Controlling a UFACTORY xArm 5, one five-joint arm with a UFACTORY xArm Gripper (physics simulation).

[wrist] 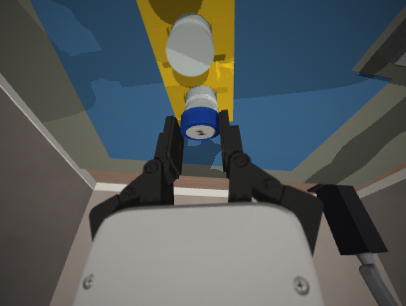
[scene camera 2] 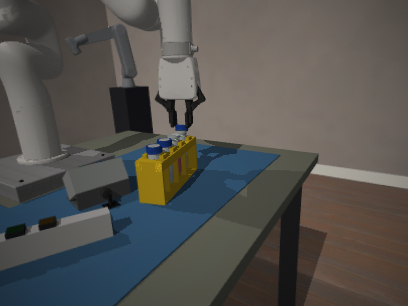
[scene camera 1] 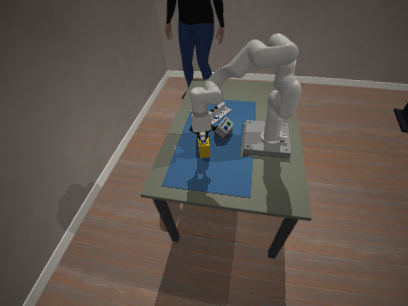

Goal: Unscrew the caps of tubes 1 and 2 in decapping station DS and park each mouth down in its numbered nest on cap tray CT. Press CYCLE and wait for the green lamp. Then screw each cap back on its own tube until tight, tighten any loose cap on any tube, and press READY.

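Seen in the pictures: gripper, fingertip midpoint: (wrist: 199, 125) (scene camera 2: 181, 126) (scene camera 1: 203, 138); arm's base, origin of the base link: (scene camera 2: 44, 158) (scene camera 1: 270, 137).
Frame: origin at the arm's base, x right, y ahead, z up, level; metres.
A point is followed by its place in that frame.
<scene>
My gripper (scene camera 1: 203, 135) {x -0.223, y 0.358, z 0.094 m} (scene camera 2: 180, 123) {x -0.223, y 0.358, z 0.094 m} (wrist: 199, 125) {x -0.223, y 0.358, z 0.094 m} is shut on the blue cap marked 1 (scene camera 2: 181, 128) {x -0.213, y 0.368, z 0.093 m} (wrist: 200, 123) {x -0.213, y 0.360, z 0.102 m}. The cap is upright over the mouth of the end tube (wrist: 201, 98) {x -0.207, y 0.361, z 0.079 m} in the yellow rack (scene camera 1: 204, 151) {x -0.250, y 0.344, z 0.018 m} (scene camera 2: 150, 182) {x -0.051, y 0.436, z 0.016 m} (wrist: 226, 42) {x -0.166, y 0.356, z 0.068 m}. Whether its thread is tight cannot be seen. The neighbouring tube (wrist: 190, 50) {x -0.172, y 0.379, z 0.084 m} has a bare white mouth. Two blue caps (scene camera 2: 154, 149) {x -0.070, y 0.435, z 0.083 m} (scene camera 2: 164, 143) {x -0.116, y 0.413, z 0.082 m} sit on tubes at the rack's other end. A blue cap (scene camera 1: 216, 116) {x 0.120, y 0.393, z -0.014 m} lies on the white tray block (scene camera 1: 224, 112) {x 0.192, y 0.356, z -0.024 m} (scene camera 2: 75, 237) {x 0.117, y 0.454, z -0.017 m}, whose dark green lamp (scene camera 2: 15, 230) {x 0.182, y 0.421, z 0.019 m} looks unlit.
A grey sloped box (scene camera 1: 223, 131) {x -0.060, y 0.287, z 0.024 m} (scene camera 2: 100, 184) {x 0.009, y 0.340, z 0.008 m} with a green button (scene camera 1: 229, 123) {x 0.015, y 0.270, z 0.033 m} and a blue button (scene camera 1: 226, 128) {x -0.034, y 0.276, z 0.030 m} stands between the rack and the robot base (scene camera 1: 252, 142) {x -0.078, y 0.099, z -0.001 m}. All stand near or on the blue mat (scene camera 1: 227, 177) {x -0.350, y 0.176, z -0.035 m}. A person (scene camera 1: 196, 45) stands behind the table.
</scene>
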